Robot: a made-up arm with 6 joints. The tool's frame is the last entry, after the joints.
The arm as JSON. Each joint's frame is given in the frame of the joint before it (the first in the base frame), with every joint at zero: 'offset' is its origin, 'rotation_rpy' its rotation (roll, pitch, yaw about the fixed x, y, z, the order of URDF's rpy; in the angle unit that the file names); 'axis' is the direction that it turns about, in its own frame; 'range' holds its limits. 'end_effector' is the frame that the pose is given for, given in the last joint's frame.
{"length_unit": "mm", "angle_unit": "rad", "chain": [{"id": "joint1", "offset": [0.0, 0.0, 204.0], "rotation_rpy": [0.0, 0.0, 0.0], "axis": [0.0, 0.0, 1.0], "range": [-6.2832, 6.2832]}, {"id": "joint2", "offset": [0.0, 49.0, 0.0], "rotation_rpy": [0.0, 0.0, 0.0], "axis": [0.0, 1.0, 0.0], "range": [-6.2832, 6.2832]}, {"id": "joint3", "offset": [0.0, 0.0, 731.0], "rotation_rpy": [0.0, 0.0, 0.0], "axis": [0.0, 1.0, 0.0], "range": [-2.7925, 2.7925]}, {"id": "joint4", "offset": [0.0, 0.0, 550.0], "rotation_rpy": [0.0, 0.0, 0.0], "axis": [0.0, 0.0, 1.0], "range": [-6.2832, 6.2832]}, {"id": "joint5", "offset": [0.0, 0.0, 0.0], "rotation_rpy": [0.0, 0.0, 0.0], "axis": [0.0, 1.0, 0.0], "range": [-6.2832, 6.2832]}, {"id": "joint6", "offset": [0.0, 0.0, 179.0], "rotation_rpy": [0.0, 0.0, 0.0], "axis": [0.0, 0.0, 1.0], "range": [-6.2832, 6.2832]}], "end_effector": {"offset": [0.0, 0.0, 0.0], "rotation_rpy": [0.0, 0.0, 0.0]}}
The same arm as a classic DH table. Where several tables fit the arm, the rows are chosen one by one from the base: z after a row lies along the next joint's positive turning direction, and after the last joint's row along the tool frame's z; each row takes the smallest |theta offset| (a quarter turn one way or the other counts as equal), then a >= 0, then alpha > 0; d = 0 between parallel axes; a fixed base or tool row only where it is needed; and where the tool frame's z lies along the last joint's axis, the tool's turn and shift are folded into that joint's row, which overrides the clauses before.
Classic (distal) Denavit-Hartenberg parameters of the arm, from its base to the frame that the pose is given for. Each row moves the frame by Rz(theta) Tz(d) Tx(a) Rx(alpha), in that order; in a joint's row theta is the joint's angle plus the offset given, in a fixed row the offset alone. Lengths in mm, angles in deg.
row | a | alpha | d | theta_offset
joint1 | 0.0 | -90.00 | 204.0 | 0.00
joint2 | 731.0 | 0.00 | 0.0 | -90.00
joint3 | 0.0 | 90.00 | 49.0 | 90.00
joint4 | 0.0 | -90.00 | 550.0 | 0.00
joint5 | 0.0 | 90.00 | 0.0 | 0.00
joint6 | 0.0 | 0.00 | 179.0 | 0.00
Joint limits (deg, base to tool): -360.00..360.00 -360.00..360.00 -160.00..160.00 -360.00..360.00 -360.00..360.00 -360.00..360.00

